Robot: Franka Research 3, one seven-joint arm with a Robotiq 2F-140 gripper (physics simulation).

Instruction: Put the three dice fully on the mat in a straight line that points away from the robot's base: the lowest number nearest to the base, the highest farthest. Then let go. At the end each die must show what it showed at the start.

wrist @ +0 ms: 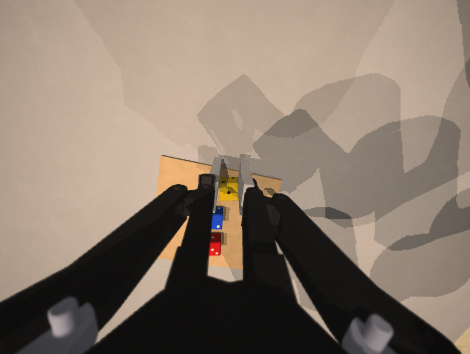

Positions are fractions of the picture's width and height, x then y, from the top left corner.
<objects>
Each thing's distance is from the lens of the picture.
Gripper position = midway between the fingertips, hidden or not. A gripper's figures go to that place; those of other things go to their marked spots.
my gripper (0.49, 0.48): 21 cm
orange mat (0.49, 0.72): 28 cm
</objects>
